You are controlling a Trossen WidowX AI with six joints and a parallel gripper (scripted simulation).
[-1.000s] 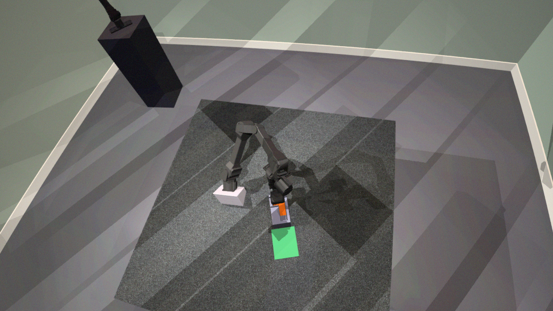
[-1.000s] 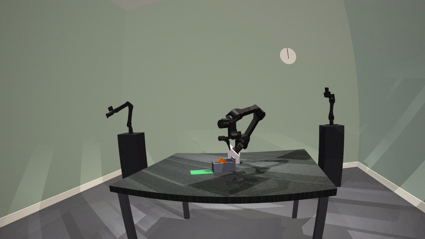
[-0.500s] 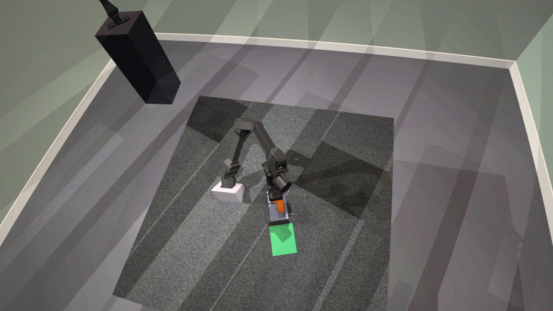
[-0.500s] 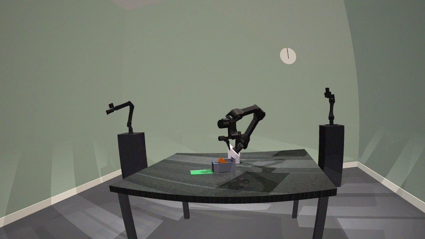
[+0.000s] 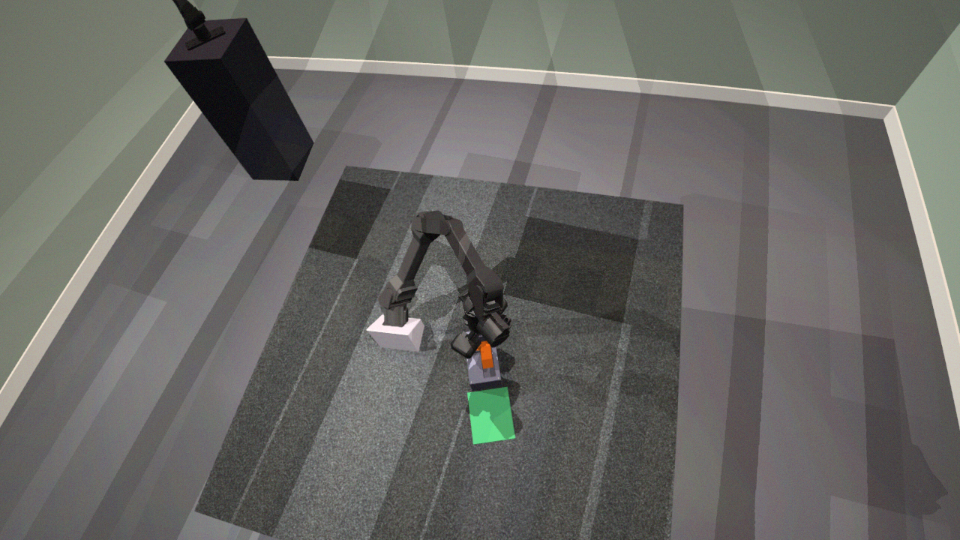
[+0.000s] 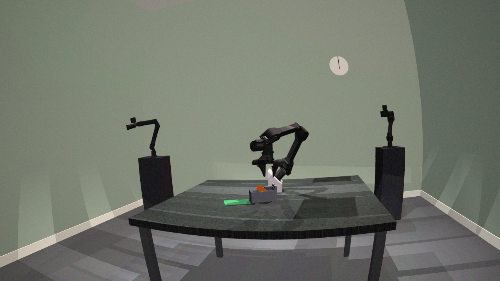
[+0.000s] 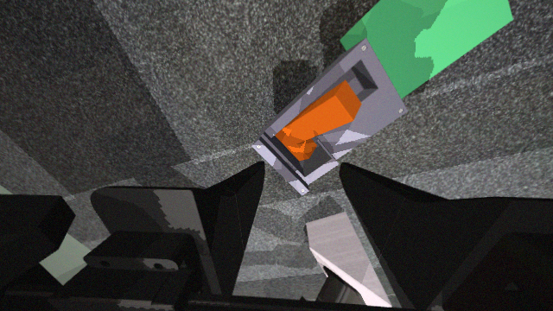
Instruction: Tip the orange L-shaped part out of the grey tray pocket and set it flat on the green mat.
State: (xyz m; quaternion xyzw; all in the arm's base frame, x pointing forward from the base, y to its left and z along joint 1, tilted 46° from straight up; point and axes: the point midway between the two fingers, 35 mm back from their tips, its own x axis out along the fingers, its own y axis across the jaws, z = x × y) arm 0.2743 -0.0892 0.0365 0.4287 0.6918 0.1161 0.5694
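The orange L-shaped part is 100 mm below my gripper tip, 20 mm to the right of it and 10 mm behind it. Also, from my gripper tip: green mat (190 mm to the right, 160 mm below, 40 mm ahead).
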